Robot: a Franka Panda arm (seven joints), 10 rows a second.
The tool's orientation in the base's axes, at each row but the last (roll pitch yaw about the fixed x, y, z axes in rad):
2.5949 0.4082 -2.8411
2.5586 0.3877 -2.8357
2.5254 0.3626 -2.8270
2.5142 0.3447 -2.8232
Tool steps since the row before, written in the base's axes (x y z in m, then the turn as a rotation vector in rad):
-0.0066 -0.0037 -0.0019 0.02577 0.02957 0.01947
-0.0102 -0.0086 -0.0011 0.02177 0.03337 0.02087
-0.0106 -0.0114 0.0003 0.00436 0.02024 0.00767
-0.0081 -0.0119 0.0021 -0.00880 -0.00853 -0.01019
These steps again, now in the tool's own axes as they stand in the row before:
0.0075 -0.0007 -0.0018 -0.03835 0.02002 0.00677
0.0118 -0.0023 -0.0059 -0.03641 0.02532 0.00750
0.0126 -0.0032 -0.0085 -0.01245 0.01662 0.00750
0.0100 -0.0037 -0.0099 0.01382 -0.00777 0.00161

